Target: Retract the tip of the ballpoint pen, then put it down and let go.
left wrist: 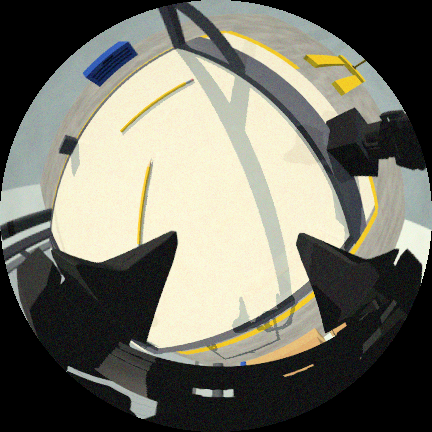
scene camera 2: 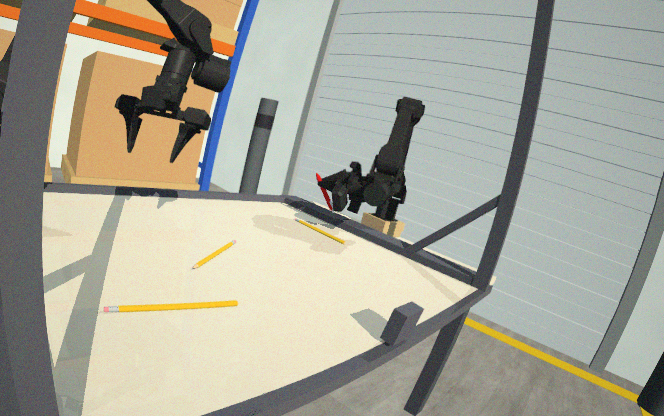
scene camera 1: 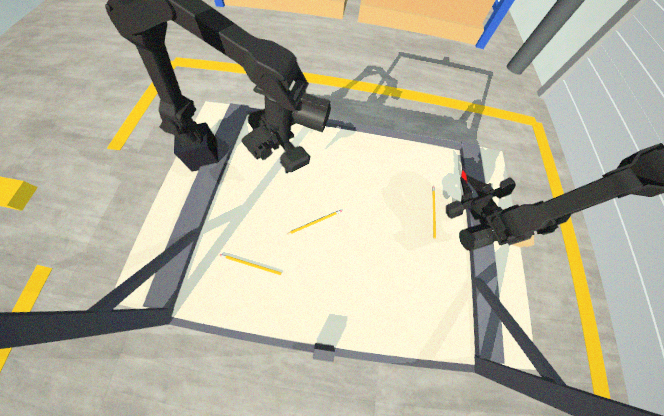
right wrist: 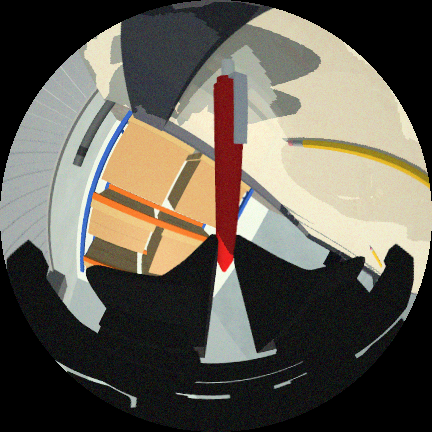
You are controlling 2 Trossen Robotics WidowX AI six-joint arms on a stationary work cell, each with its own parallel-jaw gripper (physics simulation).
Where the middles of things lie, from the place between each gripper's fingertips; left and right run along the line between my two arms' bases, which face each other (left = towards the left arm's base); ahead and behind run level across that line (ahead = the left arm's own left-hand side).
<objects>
Right now my right hand is 10 mm past the red ballpoint pen [right wrist: 230,89], 20 mm to the left of it and 30 mm above it.
Now: left hand 560 mm to the left of the red ballpoint pen, 110 mm short of it and 50 mm above it.
</objects>
